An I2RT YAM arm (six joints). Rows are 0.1 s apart.
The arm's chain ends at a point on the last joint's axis. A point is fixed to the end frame.
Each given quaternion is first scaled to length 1.
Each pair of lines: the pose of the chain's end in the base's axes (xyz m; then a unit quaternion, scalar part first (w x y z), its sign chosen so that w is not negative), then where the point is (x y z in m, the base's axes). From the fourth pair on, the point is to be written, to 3 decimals.
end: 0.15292, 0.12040, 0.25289, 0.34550, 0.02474, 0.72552, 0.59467
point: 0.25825 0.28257 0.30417
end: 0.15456, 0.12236, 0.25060, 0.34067, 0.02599, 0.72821, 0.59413
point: 0.25982 0.28506 0.30032
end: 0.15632, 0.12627, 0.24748, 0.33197, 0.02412, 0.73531, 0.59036
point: 0.26054 0.29081 0.29317
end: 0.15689, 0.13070, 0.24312, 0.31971, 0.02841, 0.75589, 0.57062
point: 0.263 0.297 0.277
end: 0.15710, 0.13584, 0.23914, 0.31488, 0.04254, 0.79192, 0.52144
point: 0.272 0.299 0.250
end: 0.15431, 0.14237, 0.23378, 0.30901, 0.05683, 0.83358, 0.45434
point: 0.278 0.299 0.215
